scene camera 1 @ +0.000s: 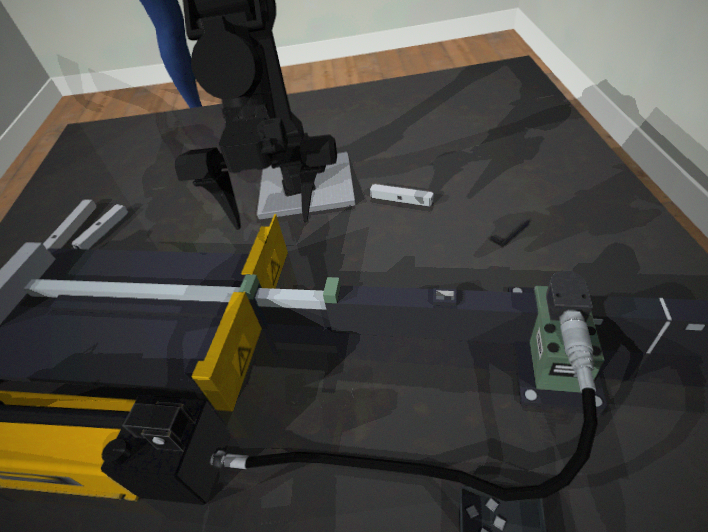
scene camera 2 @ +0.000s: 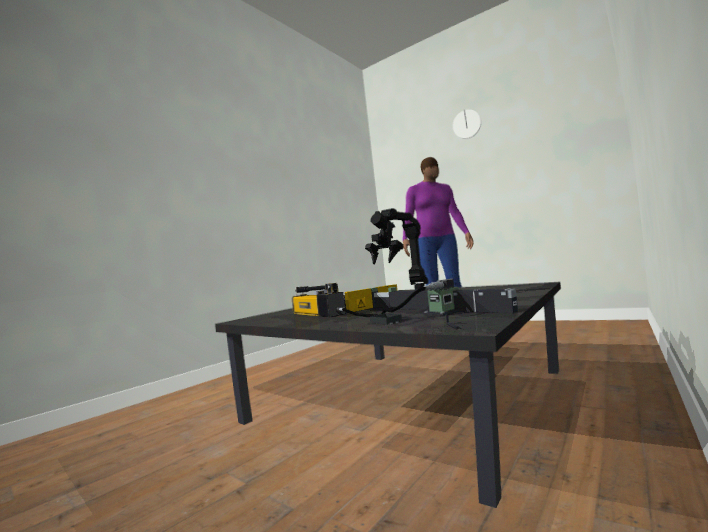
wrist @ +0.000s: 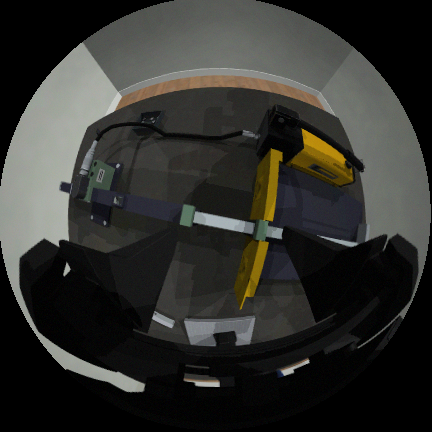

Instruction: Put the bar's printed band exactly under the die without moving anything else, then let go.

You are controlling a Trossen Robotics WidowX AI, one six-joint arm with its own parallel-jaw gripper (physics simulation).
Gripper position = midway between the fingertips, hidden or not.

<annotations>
My gripper (scene camera 1: 272, 225) is open, holding nothing. Also in view: a silver bar (scene camera 1: 40, 288).
</annotations>
